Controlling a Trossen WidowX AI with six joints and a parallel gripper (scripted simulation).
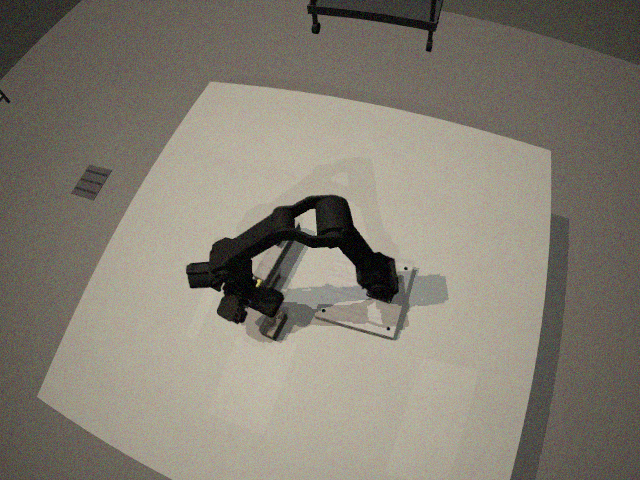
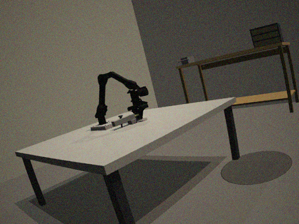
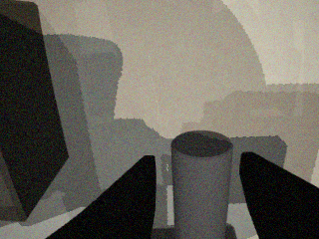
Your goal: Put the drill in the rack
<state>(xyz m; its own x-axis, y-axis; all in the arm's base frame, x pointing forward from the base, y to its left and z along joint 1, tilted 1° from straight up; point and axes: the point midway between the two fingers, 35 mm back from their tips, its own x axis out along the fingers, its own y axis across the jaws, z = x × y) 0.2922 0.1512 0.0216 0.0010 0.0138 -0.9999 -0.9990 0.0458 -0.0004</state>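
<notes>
Right now my gripper tip is 80 mm past the rack and 30 mm to the right of it. Round my gripper tip: blue key (10 mm behind, 160 mm to the right, 40 mm above); grey fixture block (10 mm behind, 140 mm to the right, 20 mm above).
</notes>
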